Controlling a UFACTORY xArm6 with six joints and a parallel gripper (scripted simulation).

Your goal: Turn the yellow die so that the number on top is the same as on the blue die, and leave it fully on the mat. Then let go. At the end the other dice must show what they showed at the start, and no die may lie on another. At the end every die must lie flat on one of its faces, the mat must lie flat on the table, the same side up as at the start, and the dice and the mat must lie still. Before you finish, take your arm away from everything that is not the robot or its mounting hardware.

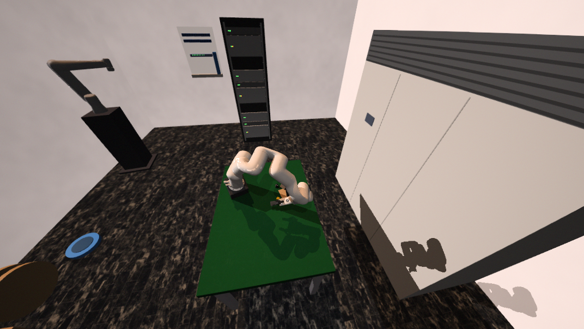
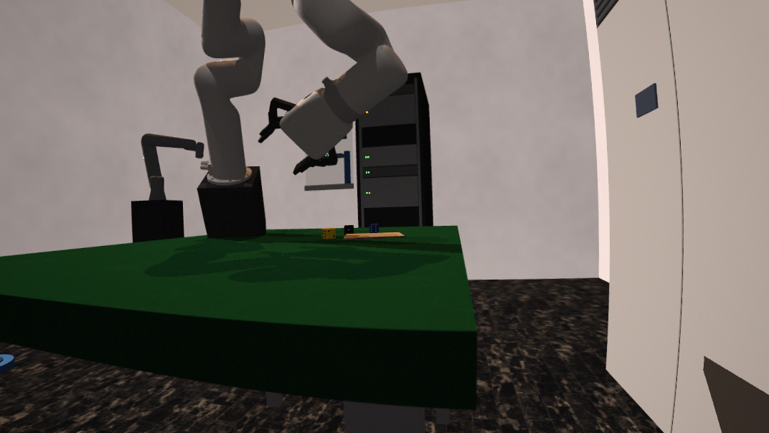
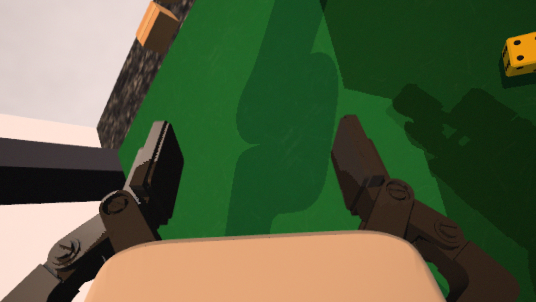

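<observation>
Right now my hand is 17 cm above the yellow die, 16 cm to the right of it and 6 cm short of it. Also, from my hand: black die: 31 cm to the left, 17 cm below, 8 cm ahead; then blue die: 33 cm to the left, 17 cm below, 15 cm ahead; then mat: 20 cm to the left, 18 cm below, 16 cm ahead.
</observation>
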